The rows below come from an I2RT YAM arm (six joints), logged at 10 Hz.
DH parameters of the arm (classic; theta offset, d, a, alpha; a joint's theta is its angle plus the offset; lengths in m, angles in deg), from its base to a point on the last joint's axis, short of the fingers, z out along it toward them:
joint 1: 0 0.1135 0.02 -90
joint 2: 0 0 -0.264 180
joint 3: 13.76 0 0.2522 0
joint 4: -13.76 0 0.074 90
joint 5: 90 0 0 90
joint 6: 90 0.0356 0 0
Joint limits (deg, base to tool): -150..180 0..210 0..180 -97..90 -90..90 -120..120
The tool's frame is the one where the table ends.
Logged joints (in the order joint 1, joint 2, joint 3, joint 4, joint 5, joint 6), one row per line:
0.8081 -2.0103 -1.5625 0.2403 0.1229 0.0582
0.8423 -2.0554 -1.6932 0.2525 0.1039 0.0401
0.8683 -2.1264 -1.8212 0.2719 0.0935 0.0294
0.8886 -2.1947 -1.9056 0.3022 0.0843 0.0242
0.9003 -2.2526 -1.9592 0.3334 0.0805 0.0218
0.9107 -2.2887 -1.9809 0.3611 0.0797 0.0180
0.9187 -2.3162 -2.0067 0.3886 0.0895 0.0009
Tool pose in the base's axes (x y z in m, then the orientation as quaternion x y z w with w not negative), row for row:
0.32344 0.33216 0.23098 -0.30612 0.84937 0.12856 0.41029
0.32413 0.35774 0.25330 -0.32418 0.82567 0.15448 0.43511
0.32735 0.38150 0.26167 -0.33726 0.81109 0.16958 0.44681
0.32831 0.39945 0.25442 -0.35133 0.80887 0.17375 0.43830
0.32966 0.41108 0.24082 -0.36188 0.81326 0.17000 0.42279
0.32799 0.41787 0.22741 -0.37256 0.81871 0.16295 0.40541
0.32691 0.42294 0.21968 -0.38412 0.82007 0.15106 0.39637
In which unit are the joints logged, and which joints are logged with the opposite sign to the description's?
The joints are logged in radians. Opposite sign: joint 2, joint 3, joint 4.
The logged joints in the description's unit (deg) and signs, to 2 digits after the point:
46.30 115.18 89.52 -13.77 7.04 3.33
48.26 117.77 97.01 -14.47 5.95 2.30
49.75 121.83 104.35 -15.58 5.36 1.68
50.91 125.75 109.18 -17.31 4.83 1.39
51.58 129.06 112.25 -19.10 4.61 1.25
52.18 131.13 113.50 -20.69 4.57 1.03
52.64 132.71 114.98 -22.27 5.13 0.05

